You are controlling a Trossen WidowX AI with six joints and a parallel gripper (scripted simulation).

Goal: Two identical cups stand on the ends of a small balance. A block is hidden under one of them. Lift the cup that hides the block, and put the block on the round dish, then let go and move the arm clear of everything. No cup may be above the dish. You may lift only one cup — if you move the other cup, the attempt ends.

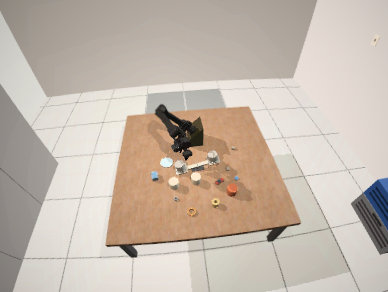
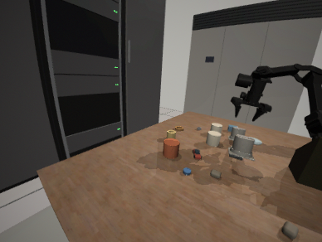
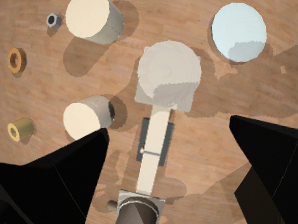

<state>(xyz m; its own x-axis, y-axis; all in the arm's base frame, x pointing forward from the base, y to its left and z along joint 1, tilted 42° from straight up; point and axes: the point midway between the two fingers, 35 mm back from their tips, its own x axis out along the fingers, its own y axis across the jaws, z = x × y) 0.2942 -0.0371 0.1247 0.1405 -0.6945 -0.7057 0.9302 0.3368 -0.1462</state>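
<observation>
Right now the grey cup is 10 cm below my gripper tip, 5 cm to the right of it and 1 cm ahead of it. The rest, counted from my gripper tip: grey block: 12 cm below, 3 cm to the right, 1 cm ahead; then blue block: 23 cm to the right, 14 cm below, 5 cm ahead; then round pale blue dish: 15 cm below, 13 cm to the right, 9 cm behind.
</observation>
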